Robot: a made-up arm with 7 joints.
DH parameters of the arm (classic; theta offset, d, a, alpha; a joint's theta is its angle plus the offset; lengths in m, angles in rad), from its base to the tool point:
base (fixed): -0.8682 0 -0.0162 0
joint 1: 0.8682 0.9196 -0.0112 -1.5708
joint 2: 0 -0.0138 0.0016 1.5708
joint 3: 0 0.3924 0.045 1.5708
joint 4: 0 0.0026 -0.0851 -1.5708
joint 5: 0 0.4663 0.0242 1.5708
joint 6: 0 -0.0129 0.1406 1.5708
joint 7: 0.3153 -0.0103 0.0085 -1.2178
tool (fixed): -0.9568 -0.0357 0 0
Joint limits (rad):
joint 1: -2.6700..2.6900
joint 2: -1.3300..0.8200
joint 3: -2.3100..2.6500
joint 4: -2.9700..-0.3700
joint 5: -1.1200..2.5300
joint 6: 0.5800..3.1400
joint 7: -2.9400..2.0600
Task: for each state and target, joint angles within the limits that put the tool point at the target. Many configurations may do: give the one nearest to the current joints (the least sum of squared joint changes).
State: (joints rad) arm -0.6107 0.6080 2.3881 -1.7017 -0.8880 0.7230 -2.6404
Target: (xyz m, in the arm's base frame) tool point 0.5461 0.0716 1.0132
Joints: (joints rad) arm -1.1988 0.8200 1.6601 -2.0147 -0.9044 0.5800 -2.6546
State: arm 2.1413 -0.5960 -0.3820 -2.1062 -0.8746 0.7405 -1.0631
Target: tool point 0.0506 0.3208 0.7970
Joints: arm 2.0478 0.0318 -0.4666 -2.6359 -0.8621 0.8085 -0.9853
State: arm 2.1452 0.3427 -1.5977 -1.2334 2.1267 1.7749 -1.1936
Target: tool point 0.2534 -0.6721 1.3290
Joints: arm 1.3318 -0.2998 -2.3100 -1.4375 2.1632 1.9131 -1.1791
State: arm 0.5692 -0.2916 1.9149 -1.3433 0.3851 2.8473 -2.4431
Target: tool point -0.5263 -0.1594 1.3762
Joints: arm 1.1013 -0.1280 2.3003 -1.6941 0.3584 3.1400 -2.4159
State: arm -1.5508 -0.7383 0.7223 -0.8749 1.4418 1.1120 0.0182
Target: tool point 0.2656 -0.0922 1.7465
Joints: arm -1.6340 -0.6337 0.3544 -1.3974 1.3648 1.0984 -0.0120
